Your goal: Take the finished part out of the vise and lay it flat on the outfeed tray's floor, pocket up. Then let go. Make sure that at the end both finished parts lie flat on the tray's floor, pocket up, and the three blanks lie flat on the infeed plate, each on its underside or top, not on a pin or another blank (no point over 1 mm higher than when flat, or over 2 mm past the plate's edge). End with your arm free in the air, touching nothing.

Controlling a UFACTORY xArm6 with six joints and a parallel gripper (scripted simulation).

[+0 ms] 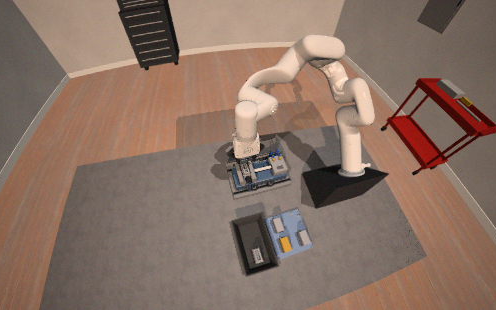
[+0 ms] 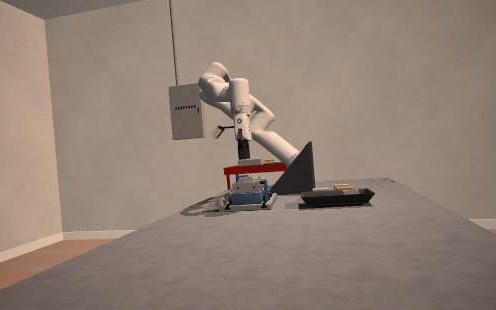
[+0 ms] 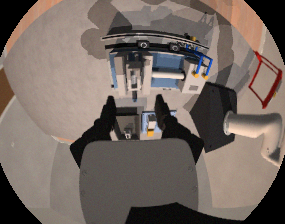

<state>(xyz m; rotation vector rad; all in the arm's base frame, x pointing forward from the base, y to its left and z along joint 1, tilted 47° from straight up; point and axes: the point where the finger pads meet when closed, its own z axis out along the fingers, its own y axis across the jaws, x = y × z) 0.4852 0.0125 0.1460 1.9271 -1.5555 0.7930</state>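
The blue vise lies 160 mm below my hand, 70 mm behind it and 10 mm to the right of it. The rest, counted from my hand: light blue pallet 300 mm to the left, 200 mm below, 170 mm behind; then brass block 350 mm to the left, 170 mm below, 130 mm behind.
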